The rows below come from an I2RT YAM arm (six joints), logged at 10 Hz.
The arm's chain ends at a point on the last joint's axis. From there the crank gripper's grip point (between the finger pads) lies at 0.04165 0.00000 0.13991 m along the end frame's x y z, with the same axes.
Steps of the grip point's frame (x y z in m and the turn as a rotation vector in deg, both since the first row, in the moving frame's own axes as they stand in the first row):
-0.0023, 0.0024, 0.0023, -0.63, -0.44, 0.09
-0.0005, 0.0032, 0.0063, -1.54, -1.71, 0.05
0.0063, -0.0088, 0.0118, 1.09, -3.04, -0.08
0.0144, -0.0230, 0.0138, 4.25, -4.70, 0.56
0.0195, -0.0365, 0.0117, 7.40, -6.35, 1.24
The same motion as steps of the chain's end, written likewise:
-0.0012, 0.0008, 0.0020, -0.63, -0.44, 0.09
0.0037, -0.0006, 0.0052, -1.54, -1.71, 0.05
0.0138, -0.0061, 0.0098, 1.09, -3.04, -0.08
0.0259, -0.0129, 0.0112, 4.25, -4.70, 0.56
0.0350, -0.0190, 0.0091, 7.40, -6.35, 1.24

